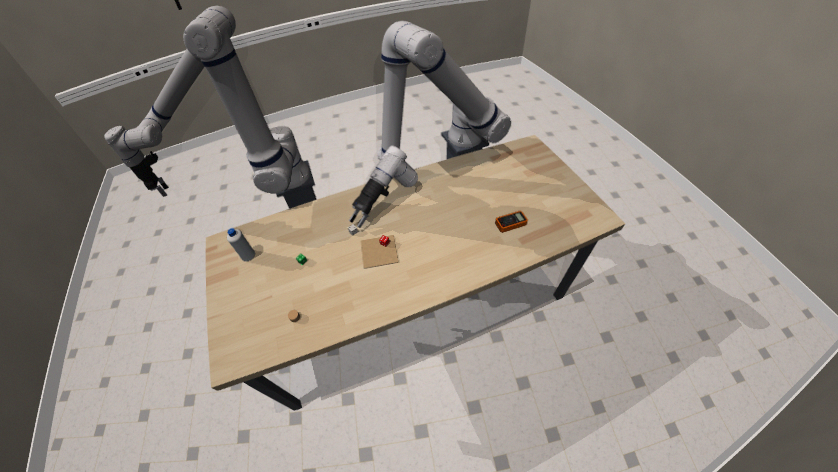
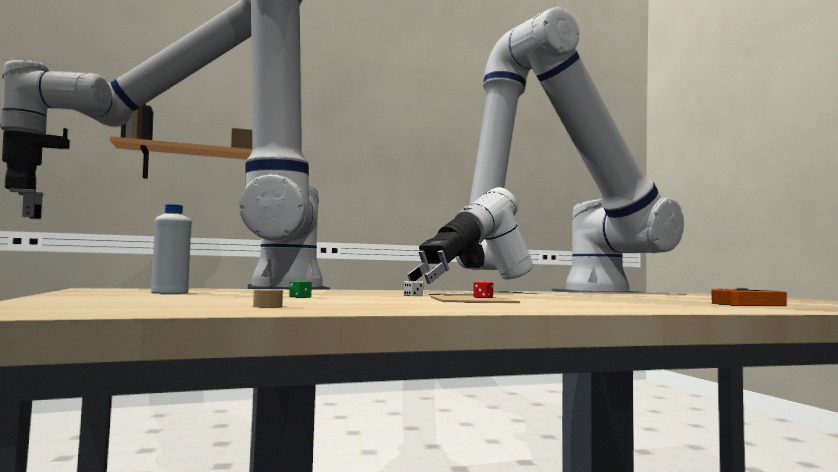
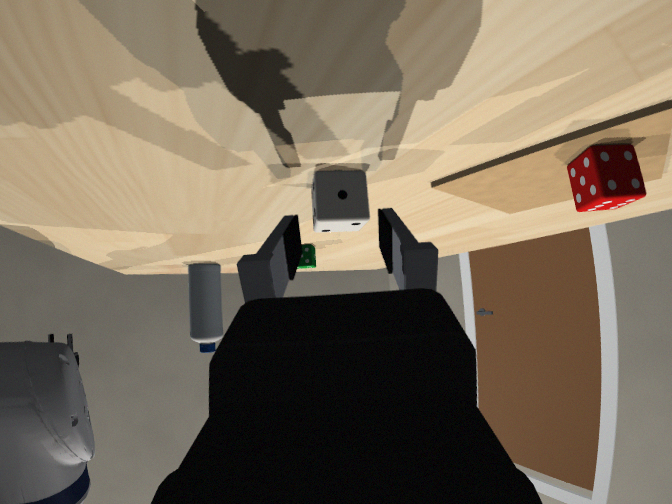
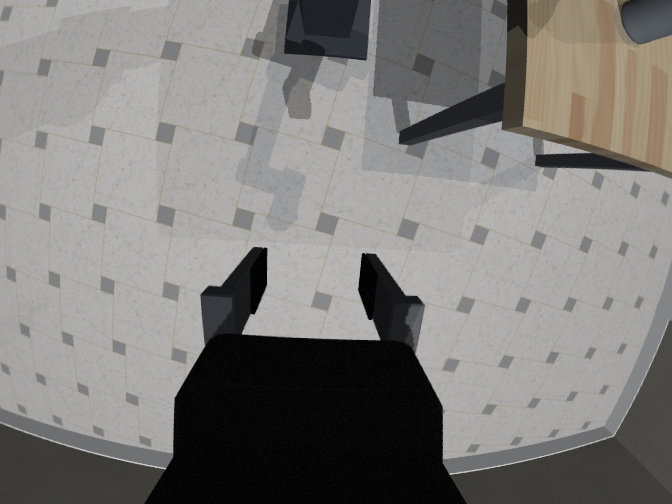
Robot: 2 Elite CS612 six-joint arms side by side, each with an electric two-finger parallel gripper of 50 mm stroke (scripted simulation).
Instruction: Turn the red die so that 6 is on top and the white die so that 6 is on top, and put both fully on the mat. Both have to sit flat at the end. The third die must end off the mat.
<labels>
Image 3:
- my left gripper: 339,231
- red die: 603,177
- brown mat: 537,176
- grey bottle: 205,304
</labels>
